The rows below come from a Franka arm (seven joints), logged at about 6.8 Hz.
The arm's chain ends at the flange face. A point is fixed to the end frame.
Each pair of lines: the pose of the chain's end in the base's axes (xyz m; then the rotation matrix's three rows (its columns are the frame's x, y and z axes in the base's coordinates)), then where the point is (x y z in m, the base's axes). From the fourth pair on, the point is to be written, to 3 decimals.
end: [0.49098, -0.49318, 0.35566], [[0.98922, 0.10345, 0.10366], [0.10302, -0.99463, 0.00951], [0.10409, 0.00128, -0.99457]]
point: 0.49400 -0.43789 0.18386
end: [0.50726, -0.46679, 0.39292], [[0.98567, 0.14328, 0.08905], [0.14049, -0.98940, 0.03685], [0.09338, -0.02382, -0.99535]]
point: 0.50562 -0.40744 0.22247
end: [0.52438, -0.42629, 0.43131], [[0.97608, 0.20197, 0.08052], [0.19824, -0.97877, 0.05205], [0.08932, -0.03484, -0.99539]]
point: 0.51814 -0.36544 0.26149
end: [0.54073, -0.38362, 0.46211], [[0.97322, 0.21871, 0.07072], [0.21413, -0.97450, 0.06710], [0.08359, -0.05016, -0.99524]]
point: 0.532 -0.321 0.293
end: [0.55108, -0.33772, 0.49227], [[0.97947, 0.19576, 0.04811], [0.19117, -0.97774, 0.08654], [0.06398, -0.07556, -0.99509]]
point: 0.540 -0.271 0.325
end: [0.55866, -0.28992, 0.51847], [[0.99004, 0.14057, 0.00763], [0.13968, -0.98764, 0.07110], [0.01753, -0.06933, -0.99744]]
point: 0.543 -0.225 0.351
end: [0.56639, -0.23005, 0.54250], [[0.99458, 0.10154, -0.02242], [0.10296, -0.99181, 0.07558], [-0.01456, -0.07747, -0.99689]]
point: 0.548 -0.164 0.376
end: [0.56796, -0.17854, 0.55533], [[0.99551, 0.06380, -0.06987], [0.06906, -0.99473, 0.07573], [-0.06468, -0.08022, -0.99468]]
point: 0.543 -0.112 0.390
